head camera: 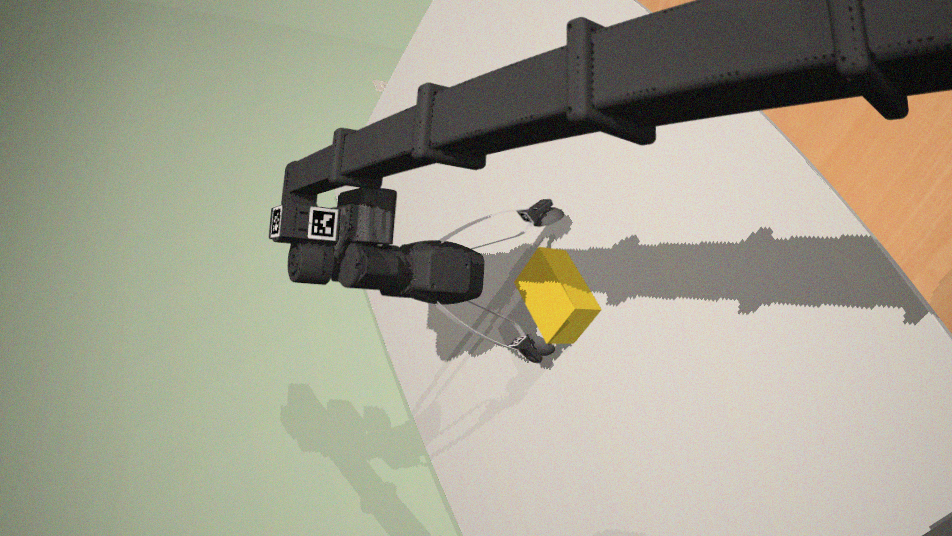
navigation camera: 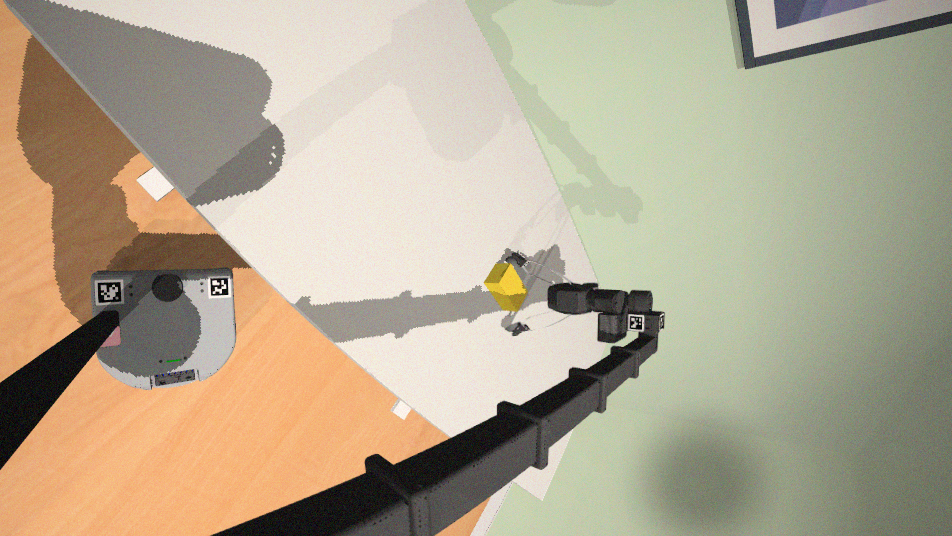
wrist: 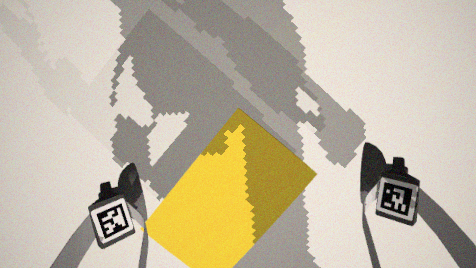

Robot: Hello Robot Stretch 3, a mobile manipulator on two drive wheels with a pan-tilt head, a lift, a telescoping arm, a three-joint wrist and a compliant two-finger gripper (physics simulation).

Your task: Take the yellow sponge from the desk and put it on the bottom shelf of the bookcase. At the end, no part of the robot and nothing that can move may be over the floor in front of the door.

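Pixels of known places: gripper, fingertip midpoint: [head camera: 554,282] [navigation camera: 507,294] [wrist: 250,175]; robot's base at its link origin: [navigation camera: 168,285].
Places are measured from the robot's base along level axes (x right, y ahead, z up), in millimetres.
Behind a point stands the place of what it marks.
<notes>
The yellow sponge [head camera: 547,302] @[x 643, y 3, z 765 mm] [navigation camera: 509,282] @[x 634, y 8, z 765 mm] [wrist: 210,200] @[x 655, y 3, z 765 mm] is a thick block lying on the pale desk [head camera: 666,412] @[x 478, y 118, z 720 mm] [navigation camera: 333,166] @[x 235, y 215, z 720 mm] [wrist: 405,60] @[x 735, y -154, z 720 mm], turned diagonally to the fingers and partly in shadow. My gripper [head camera: 547,282] @[x 662, y -22, z 739 mm] [navigation camera: 516,292] @[x 662, y -22, z 739 mm] [wrist: 250,175] @[x 662, y -22, z 739 mm] is open, with its fingertips low near the desk top on two sides of the sponge. In the wrist view the sponge lies nearer the left finger, and its left corner meets that finger's outline; whether they touch I cannot tell. A wider gap lies on the right. The bookcase and the door do not show in these views.
The green wall [head camera: 166,199] @[x 1403, y -154, z 1137 mm] [navigation camera: 766,233] @[x 1145, y 127, z 1291 mm] stands close behind the wrist. A framed picture [navigation camera: 747,43] @[x 781, y 490, z 1275 mm] hangs on it. My arm [head camera: 506,93] @[x 316, y -105, z 1088 mm] [navigation camera: 473,446] @[x 183, y -84, z 1074 mm] reaches across the desk. My base [navigation camera: 216,332] @[x 115, y -127, z 159 mm] is on the wooden floor [head camera: 886,173] @[x 426, y -291, z 0 mm] [navigation camera: 299,452] @[x 364, y -646, z 0 mm] beside the desk's edge.
</notes>
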